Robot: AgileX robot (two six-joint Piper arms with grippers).
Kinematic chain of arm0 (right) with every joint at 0, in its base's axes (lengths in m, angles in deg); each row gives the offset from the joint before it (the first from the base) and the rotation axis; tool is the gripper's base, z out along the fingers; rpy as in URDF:
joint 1: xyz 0 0 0.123 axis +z
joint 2: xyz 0 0 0 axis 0.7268 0.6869 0
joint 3: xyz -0.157 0.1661 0.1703 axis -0.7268 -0.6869 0
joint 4: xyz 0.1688 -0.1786 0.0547 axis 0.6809 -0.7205 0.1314
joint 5: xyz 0 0 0 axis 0.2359 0.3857 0.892
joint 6: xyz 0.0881 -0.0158 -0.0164 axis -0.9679 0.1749 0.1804
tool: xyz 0 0 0 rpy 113.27 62.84 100.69
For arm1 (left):
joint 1: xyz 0 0 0.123 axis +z
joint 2: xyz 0 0 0 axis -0.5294 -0.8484 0
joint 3: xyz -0.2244 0.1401 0.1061 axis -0.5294 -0.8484 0
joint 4: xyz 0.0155 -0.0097 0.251 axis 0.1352 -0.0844 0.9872
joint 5: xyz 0 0 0 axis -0.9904 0.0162 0.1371
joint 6: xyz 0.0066 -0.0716 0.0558 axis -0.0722 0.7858 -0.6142
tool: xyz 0 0 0 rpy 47.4 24.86 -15.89
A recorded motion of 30 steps. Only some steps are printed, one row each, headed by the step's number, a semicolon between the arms.
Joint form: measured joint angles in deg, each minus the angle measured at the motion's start. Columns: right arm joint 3, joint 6, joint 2, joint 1, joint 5, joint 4; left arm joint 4, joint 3, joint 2, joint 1, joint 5, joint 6.
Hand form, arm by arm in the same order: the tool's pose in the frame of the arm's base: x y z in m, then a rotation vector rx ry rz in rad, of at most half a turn. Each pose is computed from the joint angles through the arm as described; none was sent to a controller.
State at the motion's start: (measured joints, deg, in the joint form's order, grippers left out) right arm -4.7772 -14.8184 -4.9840 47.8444 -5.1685 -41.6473; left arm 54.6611 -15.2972 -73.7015 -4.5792 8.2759 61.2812
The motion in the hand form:
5: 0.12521 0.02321 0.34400 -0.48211 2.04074 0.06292; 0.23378 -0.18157 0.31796 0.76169 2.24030 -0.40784
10: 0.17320 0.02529 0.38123 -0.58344 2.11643 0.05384; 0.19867 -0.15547 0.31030 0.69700 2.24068 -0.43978
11: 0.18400 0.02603 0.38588 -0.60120 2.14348 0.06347; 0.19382 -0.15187 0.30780 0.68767 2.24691 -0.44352
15: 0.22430 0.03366 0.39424 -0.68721 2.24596 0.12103; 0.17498 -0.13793 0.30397 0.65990 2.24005 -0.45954
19: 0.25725 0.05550 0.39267 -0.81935 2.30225 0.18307; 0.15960 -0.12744 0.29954 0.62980 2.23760 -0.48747
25: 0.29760 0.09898 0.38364 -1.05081 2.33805 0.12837; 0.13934 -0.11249 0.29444 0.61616 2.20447 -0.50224
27: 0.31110 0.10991 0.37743 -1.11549 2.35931 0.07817; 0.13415 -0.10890 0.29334 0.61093 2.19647 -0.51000
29: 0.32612 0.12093 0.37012 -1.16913 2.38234 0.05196; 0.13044 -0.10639 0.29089 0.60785 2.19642 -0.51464
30: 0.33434 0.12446 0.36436 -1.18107 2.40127 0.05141; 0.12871 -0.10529 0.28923 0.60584 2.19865 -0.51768
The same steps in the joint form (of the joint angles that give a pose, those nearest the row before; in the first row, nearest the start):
5: 15.88 8.20 15.11 0.00 6.01 -2.57; -3.24 -12.48 9.57 0.00 5.90 0.71
10: 30.61 10.34 28.76 0.00 12.85 -3.97; -3.60 -22.21 18.72 0.00 7.86 3.30
11: 33.53 10.45 31.66 0.00 14.74 -4.07; -3.62 -23.62 19.92 0.00 7.94 3.79
15: 43.48 10.67 42.19 1.23 21.65 -4.18; -3.73 -28.22 25.12 0.00 8.30 4.93
19: 51.00 10.76 50.83 5.59 26.07 -4.61; -4.72 -31.95 29.38 0.00 8.54 5.68
25: 61.43 9.63 62.21 14.28 30.07 -11.51; -4.94 -36.74 35.67 0.00 9.11 5.77
27: 64.79 9.26 66.01 16.26 31.66 -14.73; -5.22 -37.84 37.31 0.00 9.11 5.76
29: 68.61 9.15 70.23 17.68 33.49 -16.59; -5.46 -38.85 38.40 0.00 9.12 5.77
30: 70.15 9.05 72.34 17.84 34.17 -16.86; -5.66 -39.39 38.87 0.00 9.11 5.77

